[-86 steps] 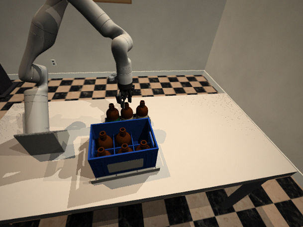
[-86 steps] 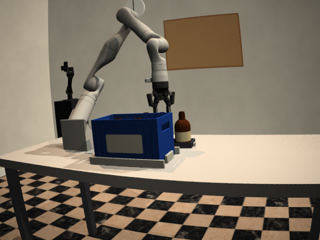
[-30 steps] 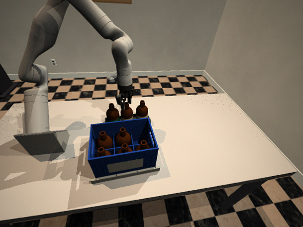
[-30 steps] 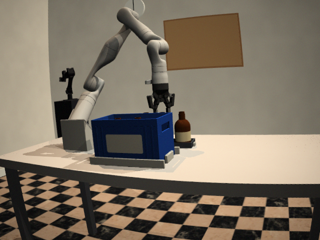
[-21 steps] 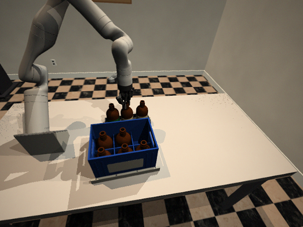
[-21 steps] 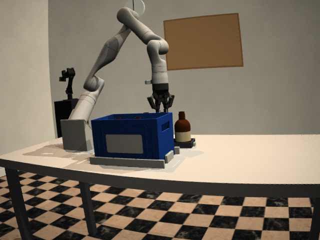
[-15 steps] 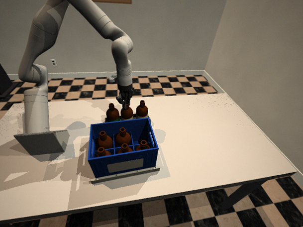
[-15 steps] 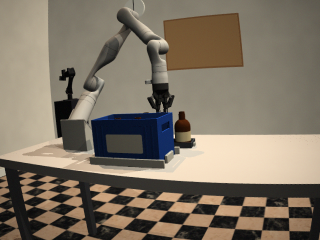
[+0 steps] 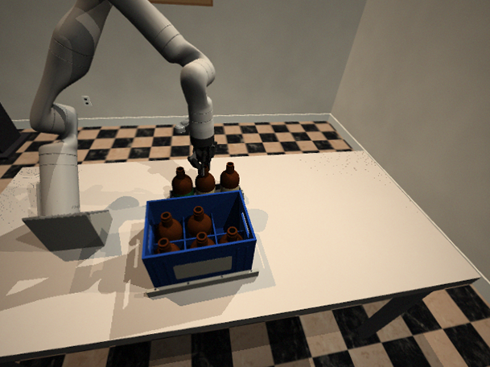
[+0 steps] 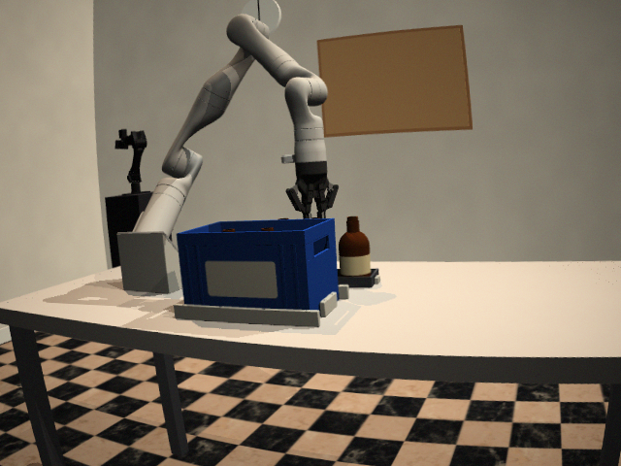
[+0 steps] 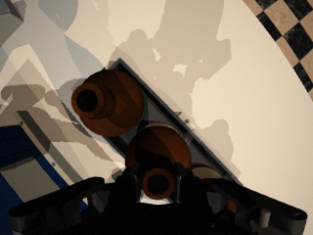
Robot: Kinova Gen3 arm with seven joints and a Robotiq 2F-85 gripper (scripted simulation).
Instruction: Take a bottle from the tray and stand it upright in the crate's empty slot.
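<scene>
Now: hand 140 mm above the dark tray. The rest, counted from my hand: crate 20 mm behind, 240 mm to the right, 70 mm below.
</scene>
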